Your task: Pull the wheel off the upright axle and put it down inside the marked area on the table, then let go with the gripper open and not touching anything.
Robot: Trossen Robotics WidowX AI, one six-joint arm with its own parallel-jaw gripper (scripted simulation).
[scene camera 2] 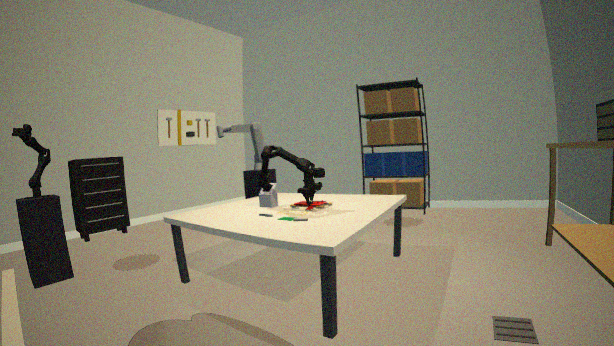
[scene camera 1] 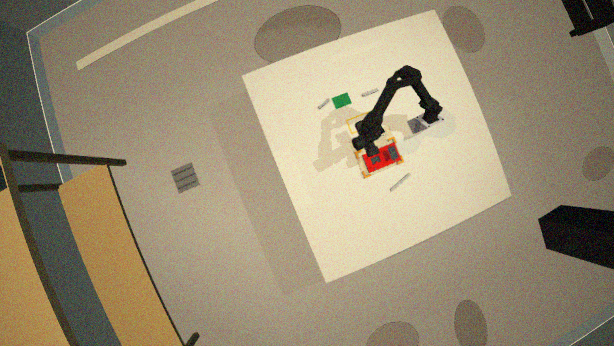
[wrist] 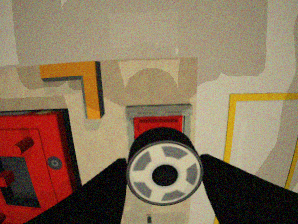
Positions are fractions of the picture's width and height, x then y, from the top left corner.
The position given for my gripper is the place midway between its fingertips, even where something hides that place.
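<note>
An upright axle (wrist: 0.47, 0.56) and a wheel (wrist: 0.55, 0.65) are visible, together with my gripper (wrist: 0.55, 0.73).
</note>
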